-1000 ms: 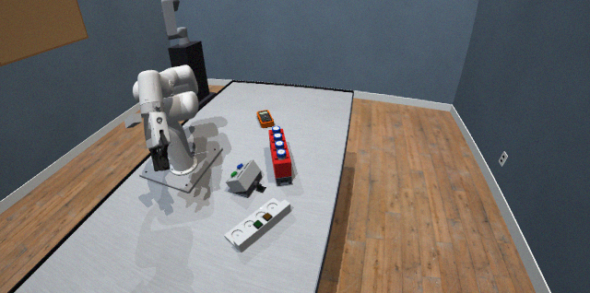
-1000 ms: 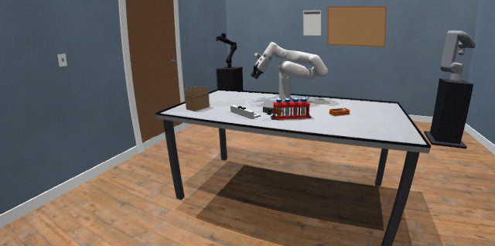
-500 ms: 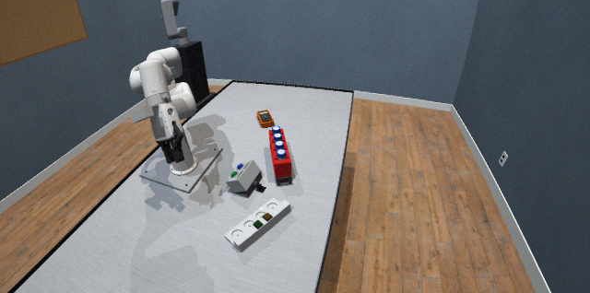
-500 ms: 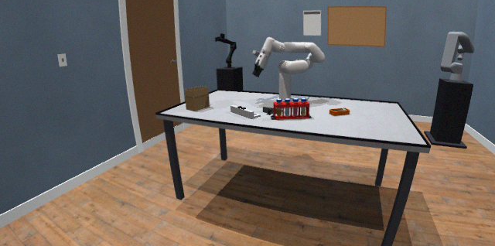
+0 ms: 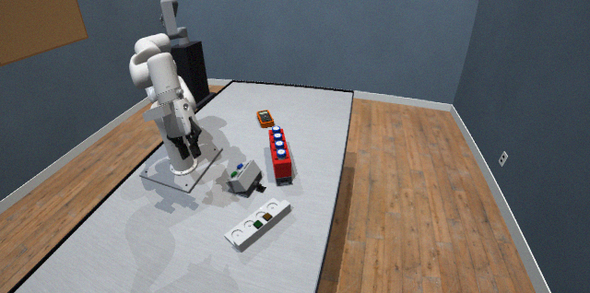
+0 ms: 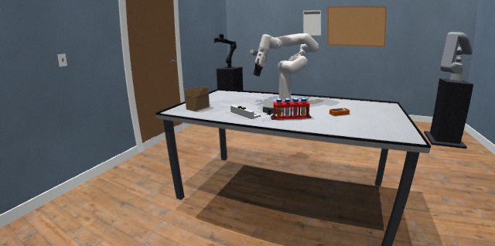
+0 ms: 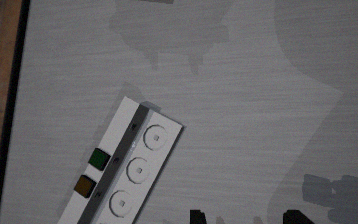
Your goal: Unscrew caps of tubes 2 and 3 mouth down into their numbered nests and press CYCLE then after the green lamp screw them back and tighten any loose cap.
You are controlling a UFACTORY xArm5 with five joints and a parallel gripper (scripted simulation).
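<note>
The blue-rimmed cap lies 330 mm to the left of my hand, 140 mm below it and 140 mm ahead of it. Also, from my hand: grey key housing 200 mm below, 150 mm to the left, 70 mm ahead; then blue key 190 mm below, 170 mm to the left, 50 mm ahead; then green key 190 mm below, 130 mm to the left, 50 mm ahead.
</note>
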